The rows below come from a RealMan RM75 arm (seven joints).
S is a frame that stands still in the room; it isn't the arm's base.
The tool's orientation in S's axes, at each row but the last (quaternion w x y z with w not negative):
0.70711, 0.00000, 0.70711, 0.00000
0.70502, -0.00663, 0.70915, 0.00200
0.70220, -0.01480, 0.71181, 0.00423
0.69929, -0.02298, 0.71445, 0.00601
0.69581, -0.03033, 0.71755, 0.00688
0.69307, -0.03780, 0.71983, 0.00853
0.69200, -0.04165, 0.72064, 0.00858
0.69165, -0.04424, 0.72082, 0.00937
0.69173, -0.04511, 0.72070, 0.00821
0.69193, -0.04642, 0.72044, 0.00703
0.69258, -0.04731, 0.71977, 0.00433
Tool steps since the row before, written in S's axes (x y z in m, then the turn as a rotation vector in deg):
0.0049, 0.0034, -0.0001, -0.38, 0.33, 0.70
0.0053, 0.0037, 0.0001, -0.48, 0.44, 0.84
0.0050, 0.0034, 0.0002, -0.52, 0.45, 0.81
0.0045, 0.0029, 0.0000, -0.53, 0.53, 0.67
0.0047, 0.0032, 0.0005, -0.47, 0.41, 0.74
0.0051, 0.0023, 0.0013, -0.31, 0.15, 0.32
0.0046, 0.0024, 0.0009, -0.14, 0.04, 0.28
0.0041, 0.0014, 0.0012, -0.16, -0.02, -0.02
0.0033, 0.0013, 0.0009, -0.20, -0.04, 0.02
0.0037, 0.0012, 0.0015, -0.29, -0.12, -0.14
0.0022, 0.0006, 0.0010, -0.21, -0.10, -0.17
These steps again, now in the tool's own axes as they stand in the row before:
0.0001, 0.0034, 0.0049, -0.70, 0.33, -0.38
-0.0002, 0.0036, 0.0053, -0.84, 0.44, -0.48
-0.0003, 0.0033, 0.0051, -0.81, 0.45, -0.52
-0.0002, 0.0027, 0.0046, -0.67, 0.54, -0.52
-0.0007, 0.0029, 0.0048, -0.74, 0.41, -0.47
-0.0016, 0.0019, 0.0052, -0.31, 0.16, -0.31
-0.0012, 0.0020, 0.0047, -0.28, 0.04, -0.15
-0.0014, 0.0010, 0.0041, 0.03, -0.01, -0.16
-0.0011, 0.0010, 0.0033, -0.01, -0.03, -0.20
-0.0017, 0.0008, 0.0037, 0.16, -0.09, -0.29
-0.0011, 0.0004, 0.0022, 0.18, -0.07, -0.21

